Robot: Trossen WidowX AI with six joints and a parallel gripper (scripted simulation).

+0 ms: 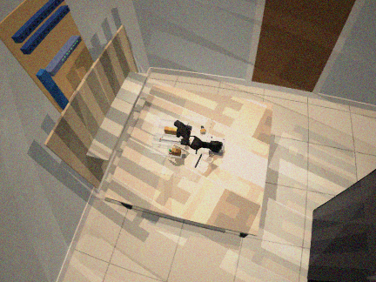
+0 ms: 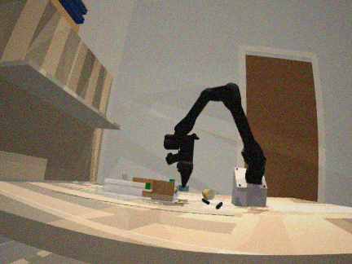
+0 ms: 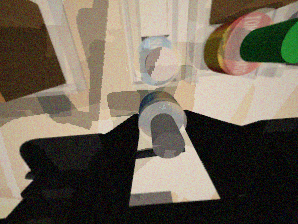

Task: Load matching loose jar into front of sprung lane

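The jar lies 140 mm to the left of my gripper tip, 110 mm ahead of it and 20 mm below it. From my gripper tip the other things lie so: pusher lane (200 mm ahead, 40 mm to the left, 30 mm below).
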